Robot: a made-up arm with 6 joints.
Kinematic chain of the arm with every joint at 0, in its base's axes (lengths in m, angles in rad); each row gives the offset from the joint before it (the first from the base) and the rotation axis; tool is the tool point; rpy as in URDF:
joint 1: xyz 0 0 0.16 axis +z
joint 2: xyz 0 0 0 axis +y
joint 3: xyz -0.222 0 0.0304 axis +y
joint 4: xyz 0.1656 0 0.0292 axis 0.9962 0 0.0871
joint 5: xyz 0 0 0 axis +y
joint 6: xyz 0.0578 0 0.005 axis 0.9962 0 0.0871
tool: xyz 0 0 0 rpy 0 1.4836 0
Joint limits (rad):
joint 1: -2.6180..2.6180
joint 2: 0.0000..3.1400
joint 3: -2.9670..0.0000
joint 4: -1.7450..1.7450
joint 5: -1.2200..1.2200
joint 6: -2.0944..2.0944
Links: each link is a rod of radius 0.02 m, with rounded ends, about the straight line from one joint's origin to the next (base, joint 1, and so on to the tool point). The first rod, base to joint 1, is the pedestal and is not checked.
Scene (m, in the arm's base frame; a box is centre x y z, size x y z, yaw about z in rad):
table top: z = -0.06
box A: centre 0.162 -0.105 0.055 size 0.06 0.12 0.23 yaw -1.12
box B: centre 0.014 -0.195 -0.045 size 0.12 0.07 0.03 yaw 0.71
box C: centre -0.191 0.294 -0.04 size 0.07 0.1 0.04 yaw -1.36
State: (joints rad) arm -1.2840 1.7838 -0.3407 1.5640 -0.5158 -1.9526
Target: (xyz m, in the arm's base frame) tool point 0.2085 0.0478 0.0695
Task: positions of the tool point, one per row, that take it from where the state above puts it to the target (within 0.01 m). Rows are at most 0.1 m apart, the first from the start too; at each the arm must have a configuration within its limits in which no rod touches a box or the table.
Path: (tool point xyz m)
1: 0.0695 -0.1577 0.2137
2: 0.1182 -0.1360 0.2856
3: 0.1304 -0.0850 0.3648
4: 0.0906 -0.0327 0.4365
5: 0.1702 -0.0295 0.3826
6: 0.2250 -0.0130 0.3090
7: 0.2494 0.0102 0.2255
8: 0.2426 0.0328 0.1424
9: 0.2085 0.0478 0.0695

